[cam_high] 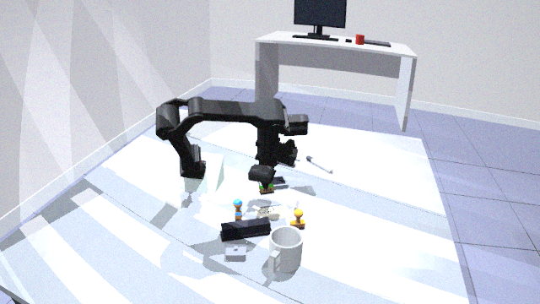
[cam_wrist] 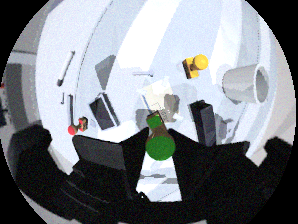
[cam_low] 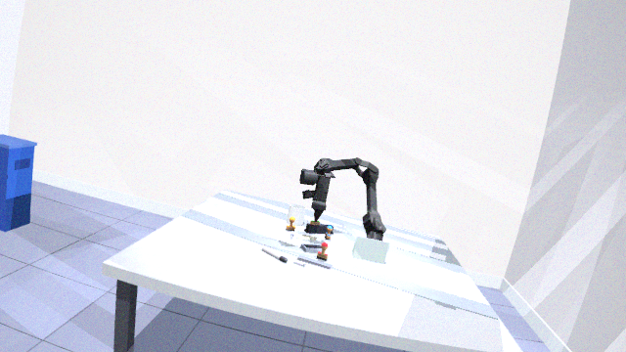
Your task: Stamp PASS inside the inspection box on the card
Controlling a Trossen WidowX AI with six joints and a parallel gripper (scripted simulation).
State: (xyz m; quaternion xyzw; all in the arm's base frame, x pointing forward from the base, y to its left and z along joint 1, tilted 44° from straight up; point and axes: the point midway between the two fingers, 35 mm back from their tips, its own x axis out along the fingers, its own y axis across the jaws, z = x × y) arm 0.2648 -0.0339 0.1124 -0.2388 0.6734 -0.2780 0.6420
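My gripper tip is now 90 mm above the white card, 20 mm short of it and 10 mm to the left of it. Round my gripper tip: yellow-knobbed stamp (100 mm ahead, 70 mm to the right, 70 mm below); then blue-knobbed stamp (70 mm below, 70 mm behind, 50 mm to the right); then green-knobbed PASS stamp (right at my gripper tip).
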